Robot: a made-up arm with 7 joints. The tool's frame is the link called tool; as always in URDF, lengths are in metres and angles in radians. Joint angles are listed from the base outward. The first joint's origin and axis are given. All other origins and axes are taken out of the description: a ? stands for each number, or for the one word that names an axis. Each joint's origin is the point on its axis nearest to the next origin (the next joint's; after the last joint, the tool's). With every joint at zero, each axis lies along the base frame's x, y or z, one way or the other. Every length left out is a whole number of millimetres.
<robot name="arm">
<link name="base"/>
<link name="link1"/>
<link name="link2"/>
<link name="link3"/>
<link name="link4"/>
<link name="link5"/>
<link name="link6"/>
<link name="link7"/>
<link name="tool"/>
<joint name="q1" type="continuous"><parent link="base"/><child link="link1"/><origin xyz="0 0 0.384"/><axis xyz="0 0 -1"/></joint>
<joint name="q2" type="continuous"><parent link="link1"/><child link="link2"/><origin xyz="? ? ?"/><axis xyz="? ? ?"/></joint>
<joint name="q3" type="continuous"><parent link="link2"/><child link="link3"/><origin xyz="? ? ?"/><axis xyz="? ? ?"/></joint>
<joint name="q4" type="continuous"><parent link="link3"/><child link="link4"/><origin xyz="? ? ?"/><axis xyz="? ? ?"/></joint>
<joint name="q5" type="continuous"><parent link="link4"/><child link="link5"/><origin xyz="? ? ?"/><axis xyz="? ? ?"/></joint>
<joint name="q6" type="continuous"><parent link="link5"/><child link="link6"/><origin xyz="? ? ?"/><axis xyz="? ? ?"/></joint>
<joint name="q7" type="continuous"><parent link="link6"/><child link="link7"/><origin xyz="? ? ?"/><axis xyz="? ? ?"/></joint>
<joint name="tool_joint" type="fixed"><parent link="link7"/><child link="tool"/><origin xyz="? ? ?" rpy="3.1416 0 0"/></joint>
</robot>
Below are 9 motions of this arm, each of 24 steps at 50 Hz.
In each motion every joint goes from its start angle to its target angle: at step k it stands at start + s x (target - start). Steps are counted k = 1, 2, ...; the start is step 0. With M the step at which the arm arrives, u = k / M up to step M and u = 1 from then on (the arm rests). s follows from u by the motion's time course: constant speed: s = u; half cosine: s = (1 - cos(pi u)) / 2; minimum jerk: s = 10 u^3 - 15 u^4 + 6 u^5.
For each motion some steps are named. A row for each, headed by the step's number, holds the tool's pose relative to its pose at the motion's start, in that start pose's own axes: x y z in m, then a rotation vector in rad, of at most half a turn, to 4 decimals.
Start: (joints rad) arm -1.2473 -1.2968 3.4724 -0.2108 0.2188 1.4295 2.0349
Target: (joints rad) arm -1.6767 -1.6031 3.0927 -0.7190 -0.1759 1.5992 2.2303
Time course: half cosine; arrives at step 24
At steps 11, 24:
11: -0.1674 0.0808 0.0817 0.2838 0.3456 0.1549
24: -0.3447 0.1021 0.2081 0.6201 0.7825 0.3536

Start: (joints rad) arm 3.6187 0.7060 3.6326 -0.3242 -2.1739 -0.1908 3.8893
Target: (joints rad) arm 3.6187 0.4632 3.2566 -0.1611 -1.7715 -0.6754 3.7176
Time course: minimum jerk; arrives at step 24
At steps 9, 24:
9: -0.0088 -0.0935 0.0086 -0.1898 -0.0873 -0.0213
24: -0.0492 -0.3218 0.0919 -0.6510 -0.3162 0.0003

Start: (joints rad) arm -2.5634 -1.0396 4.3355 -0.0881 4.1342 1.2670 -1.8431
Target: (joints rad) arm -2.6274 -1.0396 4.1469 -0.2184 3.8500 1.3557 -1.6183
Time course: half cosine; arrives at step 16
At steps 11, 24:
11: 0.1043 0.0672 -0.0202 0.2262 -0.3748 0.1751
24: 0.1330 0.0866 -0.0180 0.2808 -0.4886 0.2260

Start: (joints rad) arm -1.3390 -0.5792 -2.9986 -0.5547 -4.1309 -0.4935 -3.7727
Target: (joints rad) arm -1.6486 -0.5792 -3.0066 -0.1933 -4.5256 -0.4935 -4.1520
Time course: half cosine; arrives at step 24
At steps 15, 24:
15: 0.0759 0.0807 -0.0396 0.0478 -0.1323 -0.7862
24: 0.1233 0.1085 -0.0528 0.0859 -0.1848 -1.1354

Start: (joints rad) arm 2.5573 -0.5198 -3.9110 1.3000 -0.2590 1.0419 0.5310
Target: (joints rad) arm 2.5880 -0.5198 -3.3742 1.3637 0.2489 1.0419 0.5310
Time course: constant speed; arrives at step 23
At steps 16, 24:
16: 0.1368 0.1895 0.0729 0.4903 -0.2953 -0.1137
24: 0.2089 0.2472 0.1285 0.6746 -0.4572 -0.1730

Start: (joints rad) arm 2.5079 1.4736 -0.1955 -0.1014 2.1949 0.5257 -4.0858
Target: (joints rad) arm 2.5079 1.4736 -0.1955 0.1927 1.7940 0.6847 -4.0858
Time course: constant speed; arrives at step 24
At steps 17, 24:
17: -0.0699 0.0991 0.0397 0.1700 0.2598 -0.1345
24: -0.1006 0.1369 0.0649 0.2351 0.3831 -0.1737

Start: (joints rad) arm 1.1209 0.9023 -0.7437 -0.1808 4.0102 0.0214 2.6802
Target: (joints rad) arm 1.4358 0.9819 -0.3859 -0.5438 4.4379 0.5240 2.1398
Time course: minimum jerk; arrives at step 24
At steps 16, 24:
16: -0.2098 0.0835 0.0464 -0.1939 0.4718 0.4525
24: -0.2453 0.0776 0.0675 -0.3034 0.5114 0.5904

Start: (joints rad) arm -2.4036 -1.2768 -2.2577 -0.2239 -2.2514 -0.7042 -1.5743
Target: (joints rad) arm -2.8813 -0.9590 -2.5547 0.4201 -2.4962 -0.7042 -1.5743
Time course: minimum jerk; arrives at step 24
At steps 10, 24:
10: 0.0140 0.0366 0.0235 -0.0187 0.1808 -0.1685
24: 0.0112 0.1326 0.1432 0.0327 0.6136 -0.4301

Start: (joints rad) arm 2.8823 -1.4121 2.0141 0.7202 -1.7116 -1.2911 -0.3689
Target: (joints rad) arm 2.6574 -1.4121 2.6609 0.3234 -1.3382 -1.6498 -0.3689
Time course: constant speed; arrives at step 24
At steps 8, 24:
8: -0.0005 -0.0683 -0.0116 -0.3720 0.0772 -0.0066
24: 0.0174 -0.1684 0.0906 -1.1210 0.1136 -0.1210

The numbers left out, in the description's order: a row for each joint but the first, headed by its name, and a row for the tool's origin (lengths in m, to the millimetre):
q2: xyz 0 -0.01 0, axis 0 1 0
q3: xyz 0 0 0.393, axis 0 0 -1
q4: xyz 0 -0.017 0, axis 0 1 0
q5: xyz 0 0 0.409, axis 0 0 -1
q6: xyz 0 0 0, axis 0 1 0
q7: xyz 0 0 0.151, axis 0 0 -1
tool: xyz 0 0 0

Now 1 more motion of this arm.
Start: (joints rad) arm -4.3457 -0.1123 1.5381 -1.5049 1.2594 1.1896 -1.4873
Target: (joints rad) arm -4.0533 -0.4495 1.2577 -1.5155 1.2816 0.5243 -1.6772
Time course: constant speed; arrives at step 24
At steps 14, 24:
14: -0.0930 -0.0485 -0.0496 -0.3923 0.2177 -0.0511
24: -0.1752 -0.0939 -0.0540 -0.6915 0.3488 -0.0677

